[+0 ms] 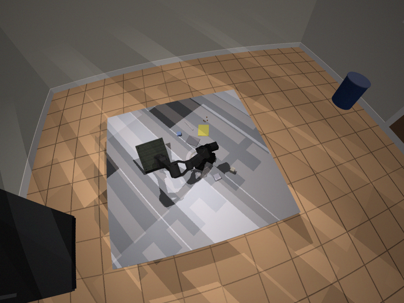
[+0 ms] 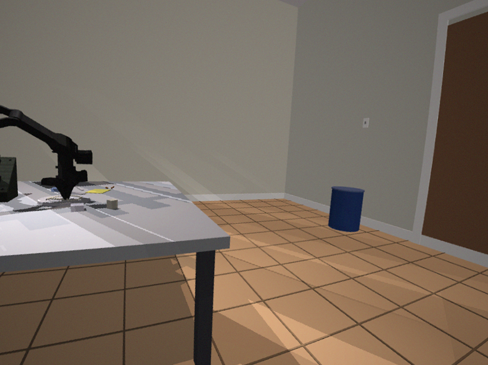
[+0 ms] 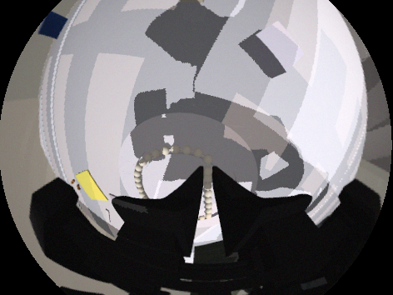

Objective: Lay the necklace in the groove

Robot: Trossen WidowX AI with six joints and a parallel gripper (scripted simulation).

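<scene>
The round bead board is 10 mm behind my gripper tip, 50 mm to the left of it and 10 mm below it. Also, from my gripper tip: grey card 230 mm to the left, 20 mm below; then beige cube 180 mm ahead, 130 mm to the right; then white block 50 mm ahead, 140 mm to the right, 10 mm below.
</scene>
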